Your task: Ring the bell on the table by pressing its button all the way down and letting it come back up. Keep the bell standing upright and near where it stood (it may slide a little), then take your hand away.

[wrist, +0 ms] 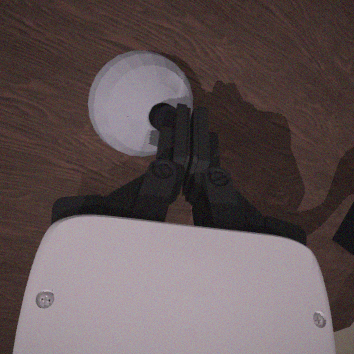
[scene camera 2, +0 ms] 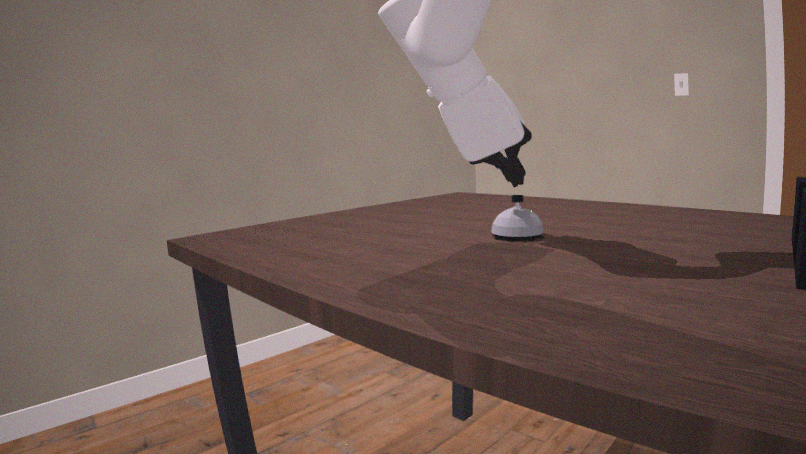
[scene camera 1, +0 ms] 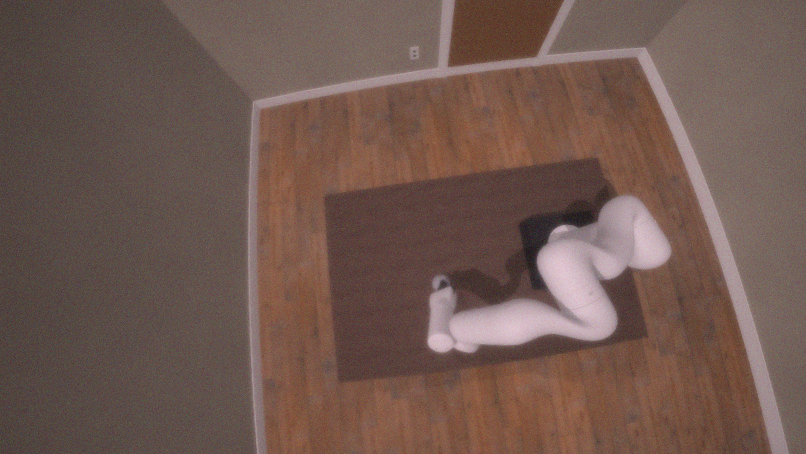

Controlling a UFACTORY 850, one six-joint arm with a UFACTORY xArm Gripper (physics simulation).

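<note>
The bell, a pale dome [scene camera 1: 437,281] [scene camera 2: 516,223] [wrist: 122,100] on a dark base, stands upright on the brown table [scene camera 1: 383,242] [scene camera 2: 394,265] [wrist: 40,30]. Its black button [scene camera 2: 517,198] [wrist: 161,116] is up on a short stem. My gripper [scene camera 2: 517,184] [wrist: 186,125] is shut with nothing between its fingers. In scene camera 2 the fingertips are a little above the button with a small gap, and the gripper is tilted. In the wrist view the fingertips show just to the right of the button and cover part of the dome's edge. In scene camera 1 the arm hides most of the fingers.
The white arm [scene camera 1: 507,324] [scene camera 2: 445,33] reaches over the table from its base on a black block [scene camera 1: 530,236] [scene camera 2: 799,236]. The same block shows at the right edge of the wrist view. The arm's shadow falls on the table around the bell.
</note>
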